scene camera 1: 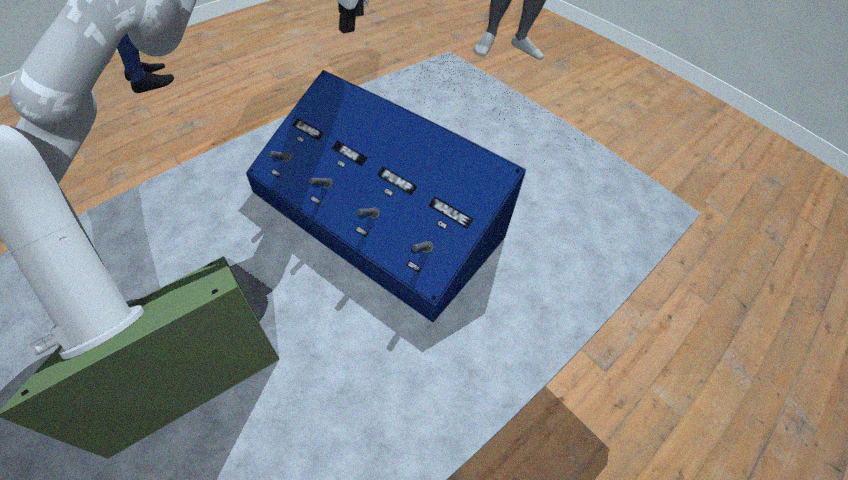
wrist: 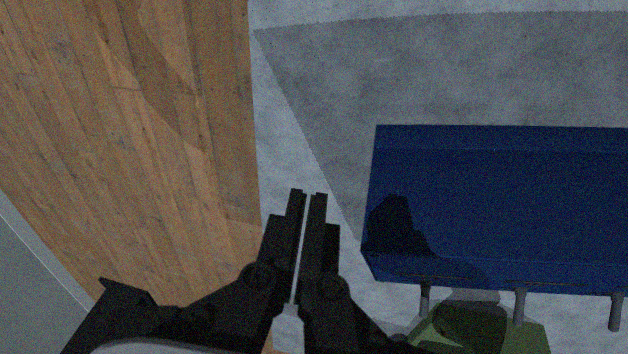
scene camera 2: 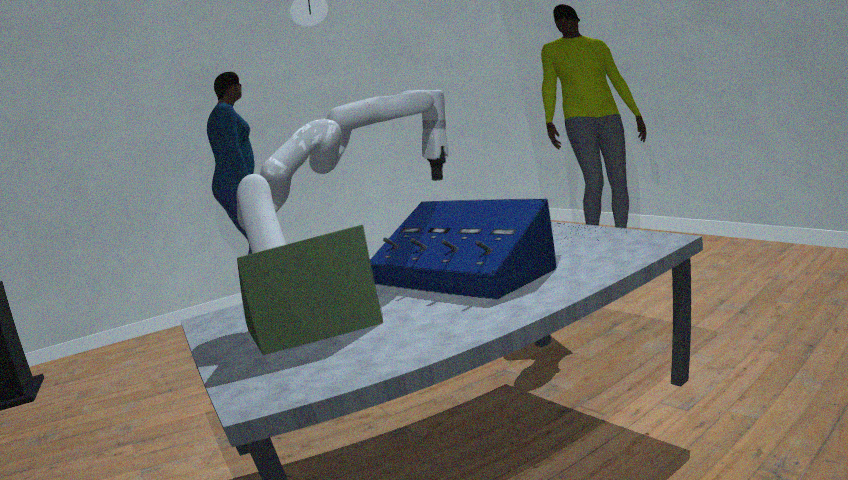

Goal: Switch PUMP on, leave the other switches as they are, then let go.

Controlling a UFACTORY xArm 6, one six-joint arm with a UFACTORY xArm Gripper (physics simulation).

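Places are measured from the arm's base along level axes (x ahead, y left, z up), in metres.
Pixels of known places: gripper, between the fingertips: (scene camera 1: 346, 31) (wrist: 305, 213) (scene camera 2: 437, 179); arm's base, origin of its link: (scene camera 1: 104, 333) (scene camera 2: 279, 279).
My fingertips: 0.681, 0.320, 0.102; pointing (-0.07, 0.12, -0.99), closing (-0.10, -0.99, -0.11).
Observation:
For each thing: its top centre in the pictures, then the offset to it from my fingertips, as dx, dy, dz. Level surfaces: height alone.
- PUMP lever, centre of its top: (wrist: 621, 326) (scene camera 1: 366, 204) (scene camera 2: 447, 237) -0.235, -0.370, -0.109
- LAMP lever, centre of its top: (wrist: 424, 313) (scene camera 1: 276, 148) -0.275, -0.133, -0.109
- FAN lever, centre of its top: (wrist: 522, 321) (scene camera 1: 318, 174) -0.255, -0.251, -0.109
- VALVE lever, centre of its top: (scene camera 1: 421, 240) -0.214, -0.488, -0.109
- grey table, height of its surface: dz -0.241
The blue switch box (scene camera 1: 380, 130) (scene camera 2: 523, 237) (wrist: 500, 200) stands on the table. Its sloped face has a row of grey levers labelled LAMP, FAN, PUMP and VALVE. The PUMP lever (scene camera 1: 367, 212) (scene camera 2: 449, 247) sits between its ON and lower marks and leans like the LAMP lever (scene camera 1: 279, 155), the FAN lever (scene camera 1: 320, 182) and the VALVE lever (scene camera 1: 421, 246), toward the face's lower edge. My gripper (scene camera 1: 346, 29) (scene camera 2: 436, 178) (wrist: 305, 213) is shut and empty. It points down, high above and behind the box, apart from every lever. In the wrist view the box is to its right.
The green block (scene camera 1: 178, 356) (scene camera 2: 309, 291) (wrist: 530, 337) at the arm's base stands beside the box. The grey table (scene camera 1: 595, 237) (scene camera 2: 624, 267) has its edge left of the fingers in the wrist view. Two people (scene camera 2: 229, 142) (scene camera 2: 580, 77) stand beyond the table.

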